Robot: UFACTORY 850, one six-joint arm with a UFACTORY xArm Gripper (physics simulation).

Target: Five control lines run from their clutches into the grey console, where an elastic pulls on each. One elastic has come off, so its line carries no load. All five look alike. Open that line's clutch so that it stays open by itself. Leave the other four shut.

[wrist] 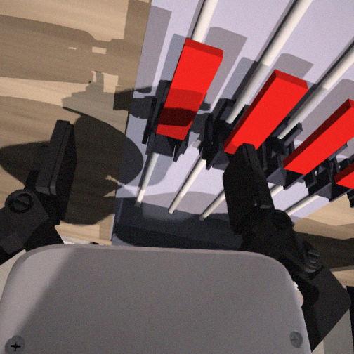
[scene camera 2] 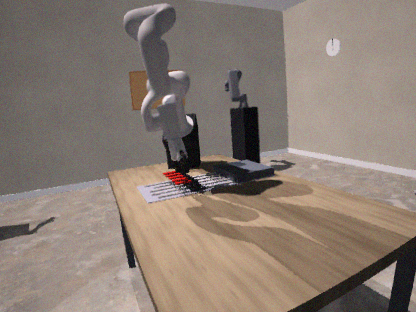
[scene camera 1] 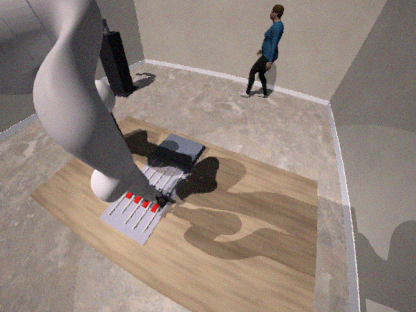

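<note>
The grey console (scene camera 1: 186,145) (scene camera 2: 250,169) (wrist: 175,226) sits at one end of the pale plate (scene camera 1: 140,239) (scene camera 2: 144,193) (wrist: 240,15), and thin white lines run into it. Four red clutch levers show in the wrist view: the leftmost lever (wrist: 189,92), the second lever (wrist: 269,112), the third lever (wrist: 325,137) and part of a fourth (wrist: 347,176). They lie low along their lines and look alike. My gripper (scene camera 1: 162,198) (scene camera 2: 183,166) (wrist: 156,149) is open and empty. Its right finger overlaps the second lever's near end in view. The elastics are hidden.
The wooden table (scene camera 1: 260,240) (scene camera 2: 225,270) carries the plate, with arm shadows across it. A person (scene camera 1: 271,45) stands on the floor beyond. Black pedestals (scene camera 1: 116,62) (scene camera 2: 245,135) stand behind the table, one with another arm (scene camera 2: 234,85).
</note>
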